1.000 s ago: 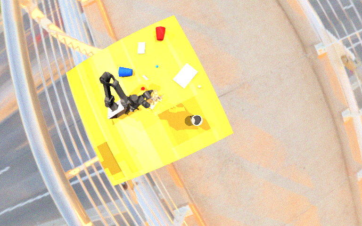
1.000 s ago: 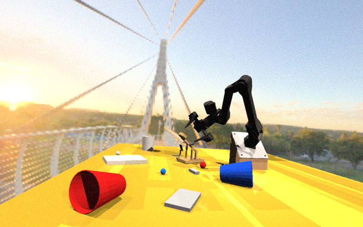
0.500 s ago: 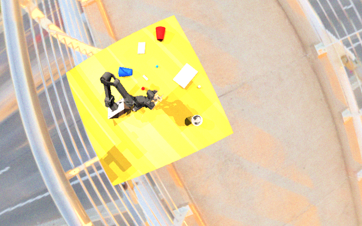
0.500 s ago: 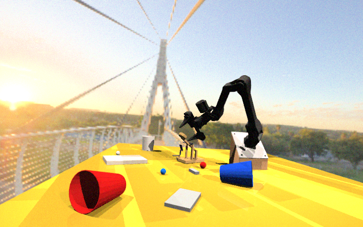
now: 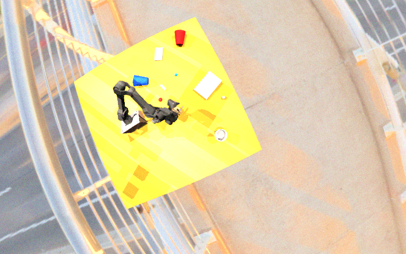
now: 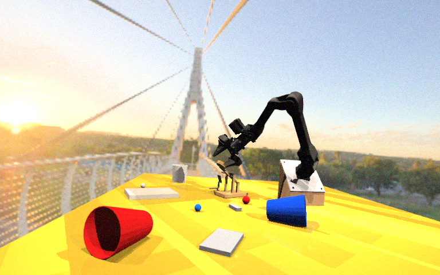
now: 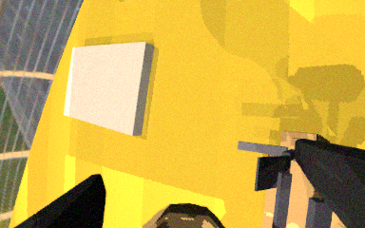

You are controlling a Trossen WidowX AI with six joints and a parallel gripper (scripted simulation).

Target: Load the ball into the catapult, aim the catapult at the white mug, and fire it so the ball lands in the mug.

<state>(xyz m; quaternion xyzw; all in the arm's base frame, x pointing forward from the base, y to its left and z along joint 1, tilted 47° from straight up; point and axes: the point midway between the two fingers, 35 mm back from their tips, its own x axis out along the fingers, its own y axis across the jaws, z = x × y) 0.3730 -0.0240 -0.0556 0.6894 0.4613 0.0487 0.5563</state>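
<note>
My gripper tip is 4 cm past the wooden catapult, 1 cm to the right of it and 8 cm above it. From my gripper tip the other things lie so: white slab: 27 cm ahead, 11 cm to the left, 14 cm below; small grey block: 7 cm behind, 23 cm to the left, 15 cm below; red ball: 13 cm behind, 14 cm to the left, 14 cm below.
</note>
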